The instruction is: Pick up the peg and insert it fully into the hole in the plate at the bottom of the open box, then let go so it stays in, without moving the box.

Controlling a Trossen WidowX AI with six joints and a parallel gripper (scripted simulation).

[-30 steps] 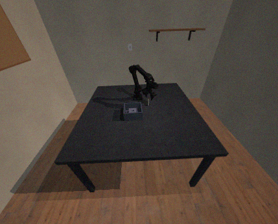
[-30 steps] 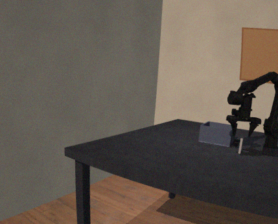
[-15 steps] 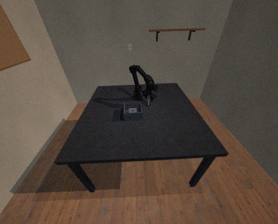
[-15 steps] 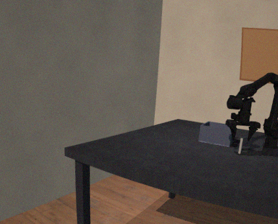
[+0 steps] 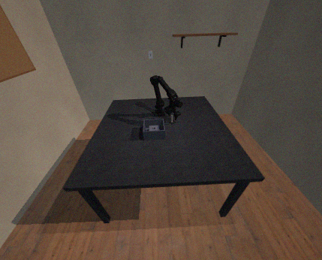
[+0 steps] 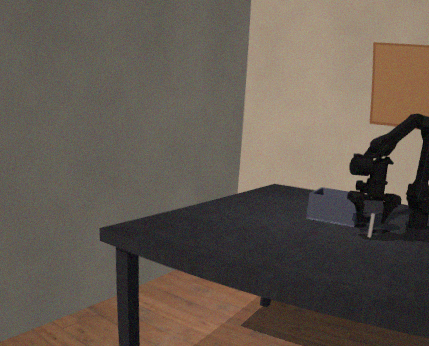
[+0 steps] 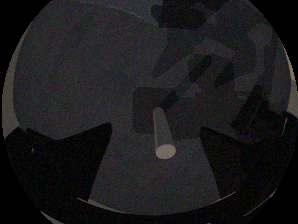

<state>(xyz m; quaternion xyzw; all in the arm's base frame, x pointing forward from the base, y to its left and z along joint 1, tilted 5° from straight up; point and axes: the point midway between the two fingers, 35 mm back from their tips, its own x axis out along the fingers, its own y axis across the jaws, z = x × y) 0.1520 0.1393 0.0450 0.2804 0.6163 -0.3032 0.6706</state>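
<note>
Now: the peg 4 cm below my hand. Also, from my hand: plate 19 cm ahead, 17 cm to the right, 4 cm below; grey box 19 cm ahead, 17 cm to the right, 6 cm below.
</note>
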